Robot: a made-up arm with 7 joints. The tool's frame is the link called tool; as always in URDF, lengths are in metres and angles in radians. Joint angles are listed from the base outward.
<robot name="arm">
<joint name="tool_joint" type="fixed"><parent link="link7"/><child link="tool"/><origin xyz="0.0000 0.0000 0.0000" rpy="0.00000 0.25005 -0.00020"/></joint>
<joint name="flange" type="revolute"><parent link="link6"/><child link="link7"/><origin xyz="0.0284 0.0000 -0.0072"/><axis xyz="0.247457 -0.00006 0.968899"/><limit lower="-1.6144" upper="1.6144"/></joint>
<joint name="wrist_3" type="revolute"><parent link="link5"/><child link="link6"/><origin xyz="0.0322 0.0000 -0.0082"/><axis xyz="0.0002 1 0.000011"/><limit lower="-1.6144" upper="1.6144"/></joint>
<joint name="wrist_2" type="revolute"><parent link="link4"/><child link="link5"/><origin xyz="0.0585 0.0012 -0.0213"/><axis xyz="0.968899 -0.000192 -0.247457"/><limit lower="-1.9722" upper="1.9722"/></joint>
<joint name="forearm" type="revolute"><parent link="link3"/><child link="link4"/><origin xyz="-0.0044 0.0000 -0.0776"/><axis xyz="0.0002 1 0.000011"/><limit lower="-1.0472" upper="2.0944"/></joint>
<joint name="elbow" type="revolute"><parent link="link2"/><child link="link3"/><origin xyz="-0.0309 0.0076 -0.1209"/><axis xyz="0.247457 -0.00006 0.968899"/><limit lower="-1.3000" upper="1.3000"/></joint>
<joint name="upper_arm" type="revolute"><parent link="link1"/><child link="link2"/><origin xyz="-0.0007 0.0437 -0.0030"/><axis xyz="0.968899 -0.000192 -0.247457"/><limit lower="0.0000" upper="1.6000"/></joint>
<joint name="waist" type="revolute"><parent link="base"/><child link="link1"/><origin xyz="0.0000 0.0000 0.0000"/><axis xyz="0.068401 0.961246 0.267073"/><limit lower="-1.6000" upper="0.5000"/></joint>
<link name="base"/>
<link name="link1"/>
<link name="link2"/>
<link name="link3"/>
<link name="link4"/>
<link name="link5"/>
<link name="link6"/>
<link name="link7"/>
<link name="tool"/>
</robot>
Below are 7 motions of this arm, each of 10 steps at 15 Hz.
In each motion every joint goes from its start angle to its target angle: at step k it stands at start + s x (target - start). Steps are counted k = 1, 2, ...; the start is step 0. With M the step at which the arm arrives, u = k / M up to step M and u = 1 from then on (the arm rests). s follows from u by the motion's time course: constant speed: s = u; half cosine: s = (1 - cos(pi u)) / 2; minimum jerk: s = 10 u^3 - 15 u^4 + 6 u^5.
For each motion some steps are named. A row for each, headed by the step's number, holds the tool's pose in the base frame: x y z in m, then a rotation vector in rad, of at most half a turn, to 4 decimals.
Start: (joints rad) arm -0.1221 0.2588 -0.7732 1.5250 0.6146 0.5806 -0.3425
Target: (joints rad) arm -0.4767 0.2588 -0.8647 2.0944 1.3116 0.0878 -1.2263
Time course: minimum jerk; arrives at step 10
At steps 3, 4, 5, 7, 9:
3: -0.0143 0.1438 -0.3087 1.3043 2.2935 -0.9903
4: -0.0014 0.1482 -0.3069 1.2867 2.3836 -1.1278
5: 0.0134 0.1530 -0.3035 1.2487 2.5197 -1.2843
7: 0.0388 0.1611 -0.2931 -0.9184 -2.3843 1.2814
9: 0.0495 0.1645 -0.2866 -0.7373 -2.2865 1.2186

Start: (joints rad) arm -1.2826 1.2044 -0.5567 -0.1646 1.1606 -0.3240 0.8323
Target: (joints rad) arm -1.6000 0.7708 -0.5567 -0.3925 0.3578 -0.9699 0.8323
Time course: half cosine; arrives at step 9
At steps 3, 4, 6, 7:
3: 0.2209 0.0955 0.0434 1.3471 -2.2314 -0.0191
4: 0.2166 0.0779 0.0471 1.0698 -2.3156 -0.1480
6: 0.2015 0.0468 0.0564 0.4732 -2.4616 -0.4426
7: 0.1941 0.0368 0.0604 0.2278 -2.5020 -0.5680

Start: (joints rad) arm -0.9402 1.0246 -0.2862 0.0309 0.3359 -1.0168 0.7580
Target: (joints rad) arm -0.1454 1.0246 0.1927 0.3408 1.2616 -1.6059 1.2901
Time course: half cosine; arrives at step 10
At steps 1, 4, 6, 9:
1: 0.2125 0.1414 -0.0251 0.6599 -1.7344 -0.2472
4: 0.1916 0.1723 -0.0690 0.7876 -1.6442 -0.3028
6: 0.1574 0.2030 -0.1058 0.8689 -1.4604 -0.4197
9: 0.1075 0.2338 -0.1327 0.8901 -1.1677 -0.5459

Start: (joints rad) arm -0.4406 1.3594 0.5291 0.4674 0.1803 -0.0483 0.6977
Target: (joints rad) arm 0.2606 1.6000 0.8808 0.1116 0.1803 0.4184 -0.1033
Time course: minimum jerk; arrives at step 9
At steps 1, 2, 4, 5, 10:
1: 0.1392 0.2997 0.0287 1.2308 -0.6092 1.3073
2: 0.1349 0.3001 0.0311 1.2700 -0.5551 1.2727
4: 0.1185 0.2981 0.0447 1.4331 -0.2843 1.0938
5: 0.1125 0.2935 0.0542 1.5125 -0.1075 0.9720
10: 0.1104 0.2788 0.0700 1.6108 0.2322 0.7252

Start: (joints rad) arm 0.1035 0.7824 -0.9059 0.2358 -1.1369 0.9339 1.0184
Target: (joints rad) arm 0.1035 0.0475 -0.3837 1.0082 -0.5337 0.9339 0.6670
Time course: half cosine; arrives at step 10
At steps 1, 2, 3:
1: -0.0328 0.1438 -0.2523 0.8769 1.9113 0.1830
2: -0.0328 0.1388 -0.2595 0.8513 1.9162 0.2042
3: -0.0335 0.1304 -0.2698 0.8105 1.9320 0.2335

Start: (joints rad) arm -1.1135 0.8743 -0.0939 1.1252 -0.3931 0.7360 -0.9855
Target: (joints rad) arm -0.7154 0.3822 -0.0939 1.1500 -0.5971 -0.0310 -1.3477
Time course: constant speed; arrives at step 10
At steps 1, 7, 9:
1: 0.2564 0.2229 -0.1048 -0.3057 0.7612 -0.4766
7: 0.2351 0.1644 -0.1999 -0.4311 0.5495 -0.9146
9: 0.2190 0.1429 -0.2268 -0.4863 0.4525 -1.0225

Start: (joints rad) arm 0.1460 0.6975 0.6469 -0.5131 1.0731 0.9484 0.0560
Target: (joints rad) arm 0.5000 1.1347 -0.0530 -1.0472 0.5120 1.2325 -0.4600
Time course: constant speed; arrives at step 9
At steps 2, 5, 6, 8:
2: 0.0473 0.2143 -0.0832 1.5304 0.4326 1.0497
5: 0.0435 0.1961 -0.0824 1.4667 0.5725 0.4988
6: 0.0400 0.1902 -0.0827 1.4349 0.6467 0.3069
8: 0.0295 0.1792 -0.0828 1.3478 0.8297 -0.0821

